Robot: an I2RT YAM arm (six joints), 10 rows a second.
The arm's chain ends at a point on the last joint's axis. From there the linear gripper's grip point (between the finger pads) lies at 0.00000 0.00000 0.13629 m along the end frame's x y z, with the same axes.
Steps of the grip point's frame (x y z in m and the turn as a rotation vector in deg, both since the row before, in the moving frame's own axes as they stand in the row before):
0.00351 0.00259 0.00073 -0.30 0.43 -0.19
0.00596 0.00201 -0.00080 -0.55 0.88 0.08
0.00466 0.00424 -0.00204 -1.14 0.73 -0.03
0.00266 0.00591 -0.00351 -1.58 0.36 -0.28
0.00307 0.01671 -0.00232 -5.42 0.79 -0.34
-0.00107 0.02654 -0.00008 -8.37 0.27 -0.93
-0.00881 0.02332 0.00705 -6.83 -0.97 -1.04
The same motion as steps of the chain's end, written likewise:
0.00249 0.00188 0.00074 -0.30 0.43 -0.19
0.00387 0.00070 -0.00078 -0.55 0.88 0.08
0.00292 0.00153 -0.00200 -1.14 0.73 -0.03
0.00179 0.00215 -0.00346 -1.58 0.36 -0.28
0.00116 0.00384 -0.00170 -5.42 0.79 -0.34
-0.00187 0.00671 0.00137 -8.37 0.27 -0.93
-0.00666 0.00709 0.00804 -6.83 -0.97 -1.04

